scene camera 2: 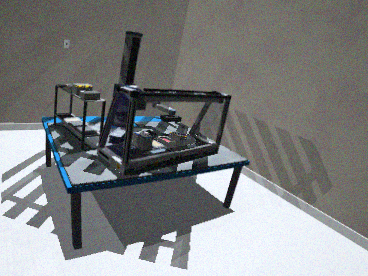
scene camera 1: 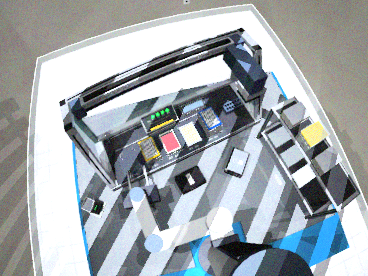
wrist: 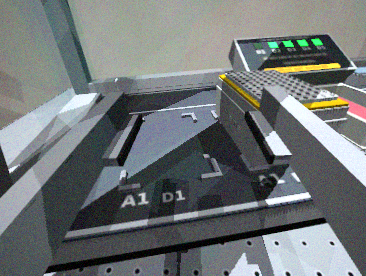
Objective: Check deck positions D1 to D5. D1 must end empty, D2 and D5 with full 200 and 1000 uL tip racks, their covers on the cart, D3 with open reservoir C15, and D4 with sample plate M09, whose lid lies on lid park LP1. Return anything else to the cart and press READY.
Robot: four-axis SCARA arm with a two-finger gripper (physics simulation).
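Observation:
My gripper is open and empty at the deck's front edge, facing D1. Its fingers stand wide apart. Position D1 shows bare floor and corner brackets between them. A yellow-rimmed tip rack stands uncovered on D2, close by the right finger. The open reservoir with red content is on D3. A cream plate is on D4. A blue-rimmed tip rack is on D5. A pale blue flat piece lies behind D4; its label is unreadable. The status panel shows D1 dark, D2 to D5 green.
The cart stands beside the deck, with a yellow item and grey boxes on top. A black block and a white-topped box are in front of the deck. A small box with a green part is at the left. Enclosure posts flank the deck.

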